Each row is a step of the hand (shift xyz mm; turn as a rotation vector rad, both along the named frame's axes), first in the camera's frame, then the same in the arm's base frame.
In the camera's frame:
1: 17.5 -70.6 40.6 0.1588 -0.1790 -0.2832
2: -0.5 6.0 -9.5 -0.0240 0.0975 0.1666
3: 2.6 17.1 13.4 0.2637 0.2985 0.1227
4: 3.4 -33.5 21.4 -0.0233 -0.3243 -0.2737
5: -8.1 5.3 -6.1 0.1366 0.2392 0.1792
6: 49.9 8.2 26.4 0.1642 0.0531 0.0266
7: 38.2 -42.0 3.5 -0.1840 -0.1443 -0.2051
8: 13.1 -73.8 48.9 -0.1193 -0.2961 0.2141
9: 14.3 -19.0 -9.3 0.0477 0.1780 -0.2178
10: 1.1 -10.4 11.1 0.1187 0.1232 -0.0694
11: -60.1 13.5 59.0 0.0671 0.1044 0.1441
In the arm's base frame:
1: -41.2 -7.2 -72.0 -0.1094 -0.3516 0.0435
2: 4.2 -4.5 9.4 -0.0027 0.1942 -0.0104
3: -2.7 20.2 8.1 -0.2228 0.2336 0.2636
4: -15.5 -1.1 -36.7 0.0313 -0.4016 -0.1356
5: 10.3 -1.2 4.8 -0.1297 0.2631 0.1482
6: -52.5 20.4 9.1 -0.1516 0.0314 0.0808
7: -45.2 -24.7 -24.1 0.2000 -0.2268 -0.0729
8: -39.9 -1.6 -80.1 -0.0029 0.0291 -0.3833
9: -14.7 -19.8 -6.4 0.0482 -0.0884 0.2670
10: -6.0 3.4 -13.6 -0.0692 -0.0041 0.1711
11: 43.6 63.4 -36.7 -0.0812 0.1685 0.0344

